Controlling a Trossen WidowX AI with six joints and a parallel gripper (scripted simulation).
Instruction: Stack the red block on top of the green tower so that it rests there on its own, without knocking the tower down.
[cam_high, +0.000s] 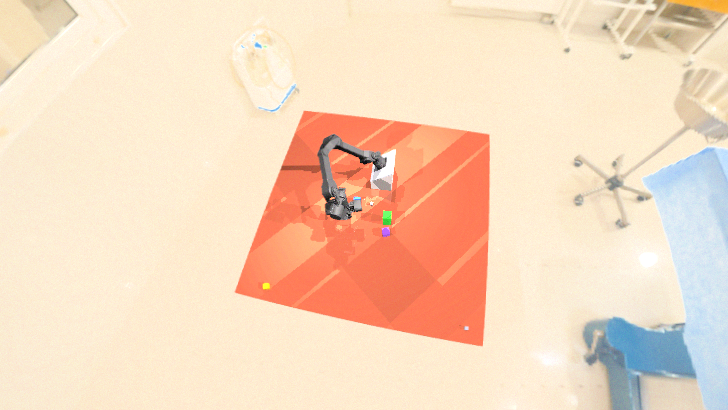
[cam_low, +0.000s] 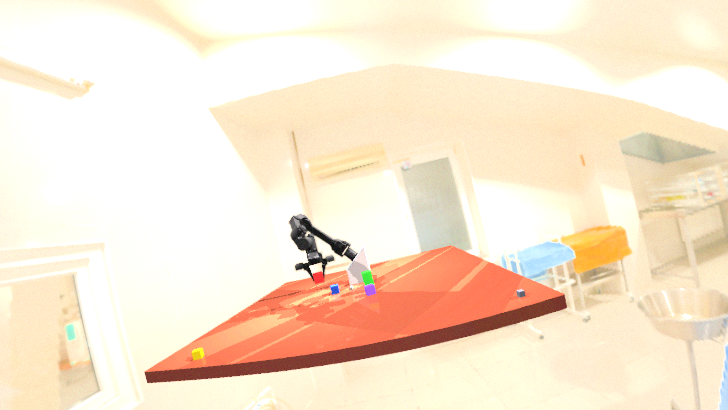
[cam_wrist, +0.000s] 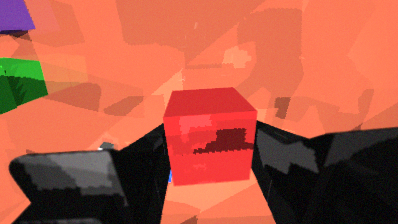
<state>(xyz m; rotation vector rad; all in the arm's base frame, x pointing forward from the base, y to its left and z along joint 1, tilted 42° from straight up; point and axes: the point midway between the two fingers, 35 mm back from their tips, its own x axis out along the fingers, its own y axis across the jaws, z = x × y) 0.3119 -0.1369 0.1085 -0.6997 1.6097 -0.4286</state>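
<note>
Right now my gripper tip is 6 cm short of the purple block, 22 cm to the right of it and 8 cm above it. Also, from my gripper tip: red block 1 cm above; blue block 12 cm behind, 4 cm to the left, 8 cm below; yellow block 42 cm ahead, 38 cm to the right, 9 cm below.
</note>
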